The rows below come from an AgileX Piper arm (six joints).
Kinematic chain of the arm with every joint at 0, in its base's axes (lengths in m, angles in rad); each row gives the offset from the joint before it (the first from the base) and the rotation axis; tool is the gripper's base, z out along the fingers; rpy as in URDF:
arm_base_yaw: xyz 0 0 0.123 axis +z
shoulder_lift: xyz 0 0 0 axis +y
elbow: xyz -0.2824 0 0.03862 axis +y
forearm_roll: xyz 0.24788 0 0.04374 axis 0.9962 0 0.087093
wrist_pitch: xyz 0 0 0 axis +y
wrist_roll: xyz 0.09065 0 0.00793 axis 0.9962 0 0.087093
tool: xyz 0 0 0 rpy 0 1.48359 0
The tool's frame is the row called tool.
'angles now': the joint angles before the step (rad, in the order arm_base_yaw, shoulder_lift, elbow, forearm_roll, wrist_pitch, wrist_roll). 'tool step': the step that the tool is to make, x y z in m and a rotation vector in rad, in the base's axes. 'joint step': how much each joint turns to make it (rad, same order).
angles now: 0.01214, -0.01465, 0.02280, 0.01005, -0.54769, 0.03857
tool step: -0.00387, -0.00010, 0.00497, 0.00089, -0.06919, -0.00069
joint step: 0.00002, -0.00005, -0.00002, 0.00002, -0.06914, -0.00003
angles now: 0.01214, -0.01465, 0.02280, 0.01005, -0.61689, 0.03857
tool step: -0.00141, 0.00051, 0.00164, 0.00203, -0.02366, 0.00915
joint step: 0.00007, -0.00005, -0.00002, -0.00997, -0.02356, 0.01536
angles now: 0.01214, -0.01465, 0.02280, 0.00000, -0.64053, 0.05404
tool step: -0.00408, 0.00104, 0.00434, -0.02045, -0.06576, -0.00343
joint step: 0.00010, 0.00005, 0.00000, -0.01840, -0.06554, -0.00393
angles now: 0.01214, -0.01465, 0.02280, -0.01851, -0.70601, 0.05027
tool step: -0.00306, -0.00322, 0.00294, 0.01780, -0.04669, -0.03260
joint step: 0.00000, 0.00005, 0.00000, 0.05209, -0.04722, -0.05027
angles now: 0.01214, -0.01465, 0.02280, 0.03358, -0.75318, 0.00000
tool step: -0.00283, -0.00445, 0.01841, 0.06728, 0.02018, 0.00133
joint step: 0.00013, -0.00001, -0.08080, 0.08427, 0.09932, -0.02226
